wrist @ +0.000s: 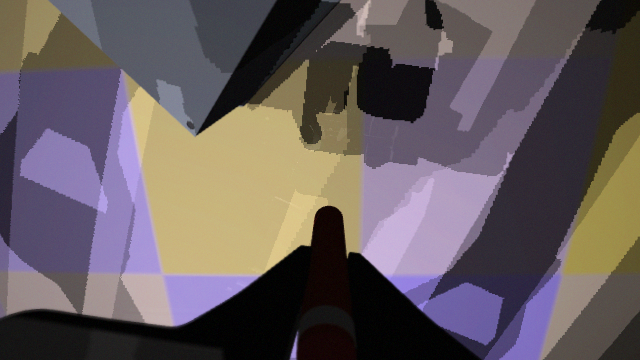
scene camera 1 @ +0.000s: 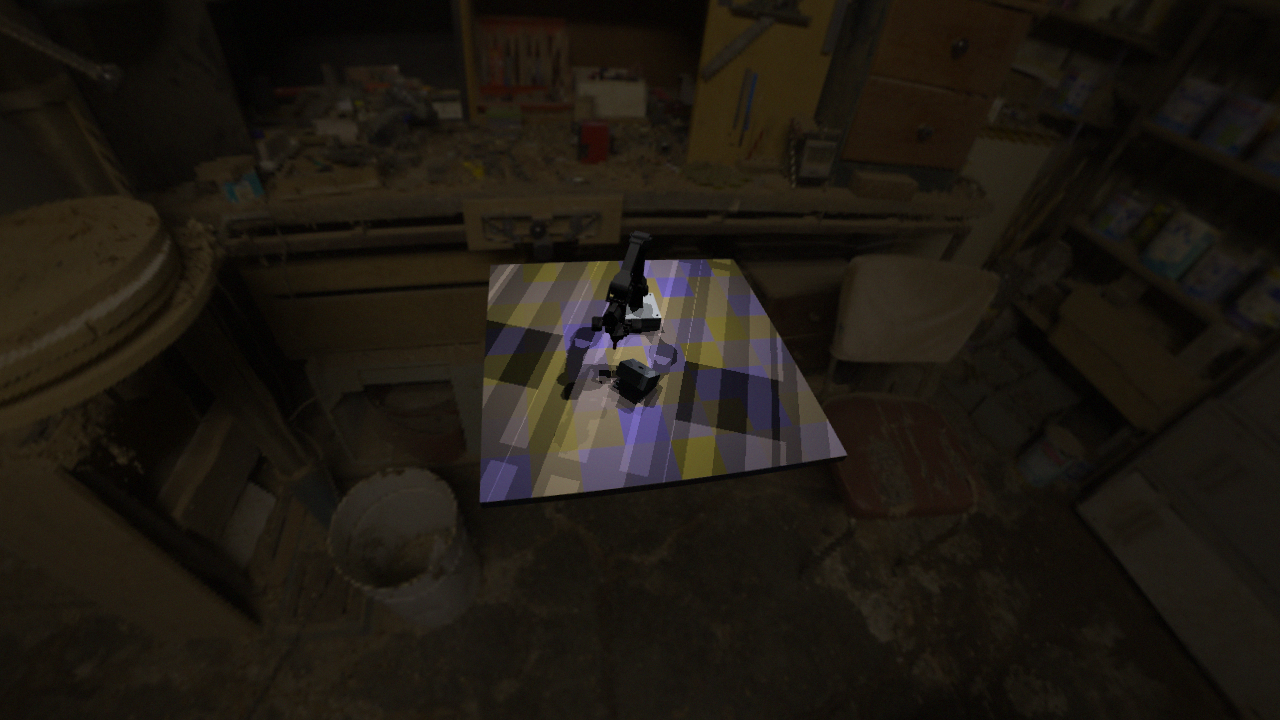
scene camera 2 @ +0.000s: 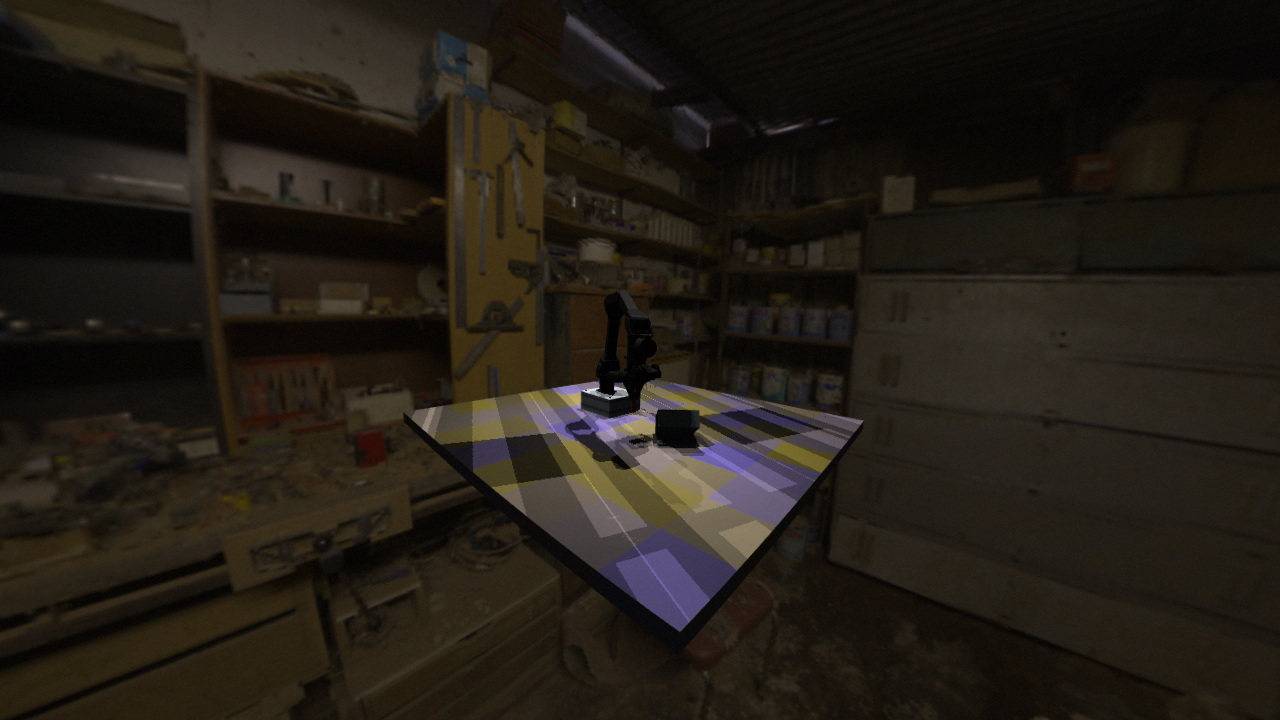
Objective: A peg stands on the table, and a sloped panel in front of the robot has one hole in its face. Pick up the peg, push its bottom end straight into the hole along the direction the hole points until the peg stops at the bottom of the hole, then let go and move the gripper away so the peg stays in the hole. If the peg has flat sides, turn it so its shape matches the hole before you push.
same spot on sloped panel block: [scene camera 1: 629, 370] = [scene camera 2: 673, 413]
